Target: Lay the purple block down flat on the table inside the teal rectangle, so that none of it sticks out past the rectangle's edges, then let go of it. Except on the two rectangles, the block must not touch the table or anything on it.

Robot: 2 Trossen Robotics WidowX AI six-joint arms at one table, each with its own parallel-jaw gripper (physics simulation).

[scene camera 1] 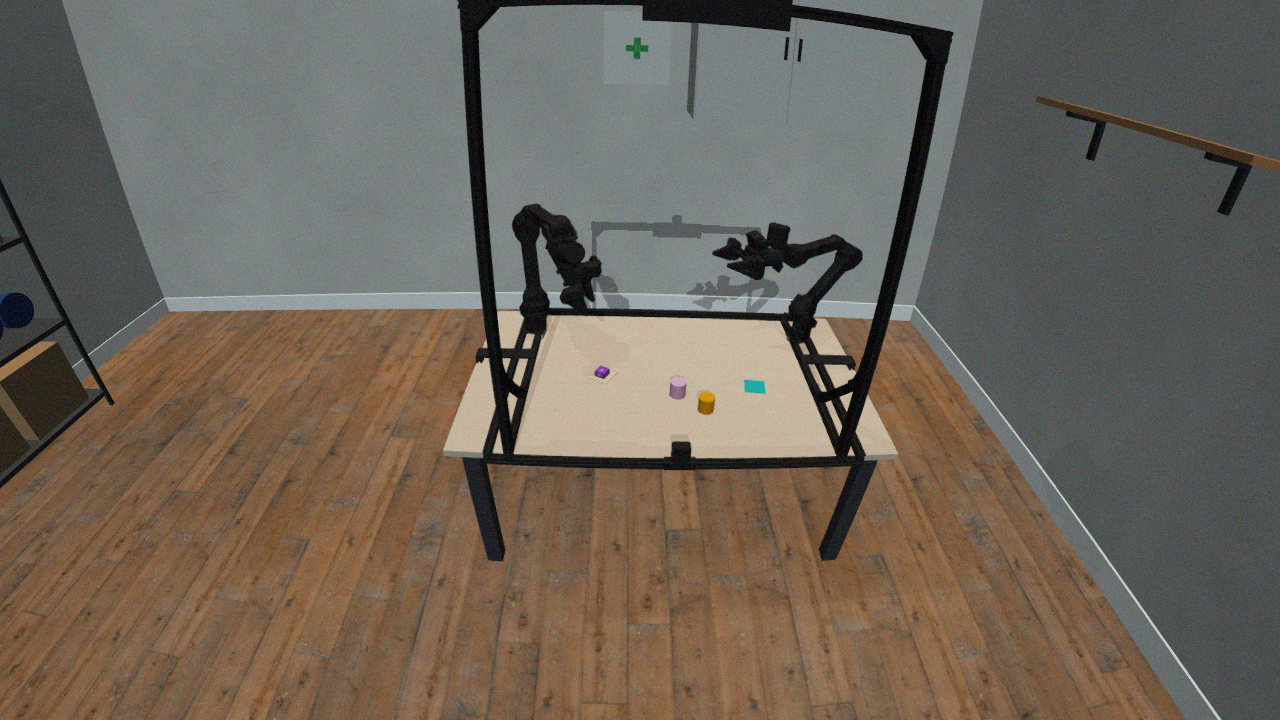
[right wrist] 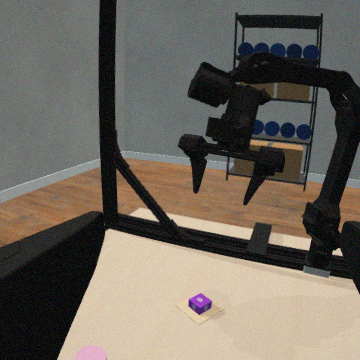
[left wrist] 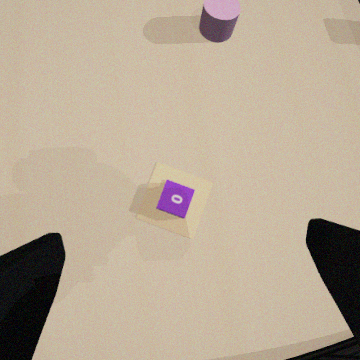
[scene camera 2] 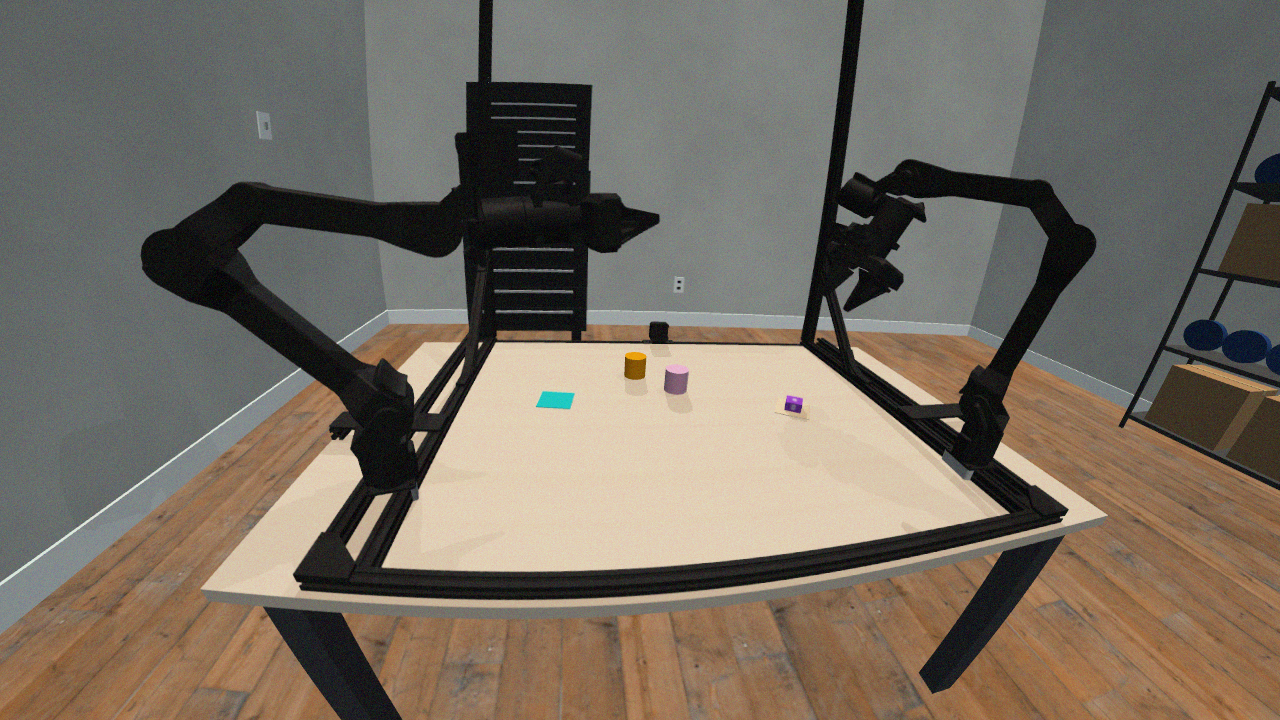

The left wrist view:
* left gripper: 186, 239
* pale rectangle: 147, 211
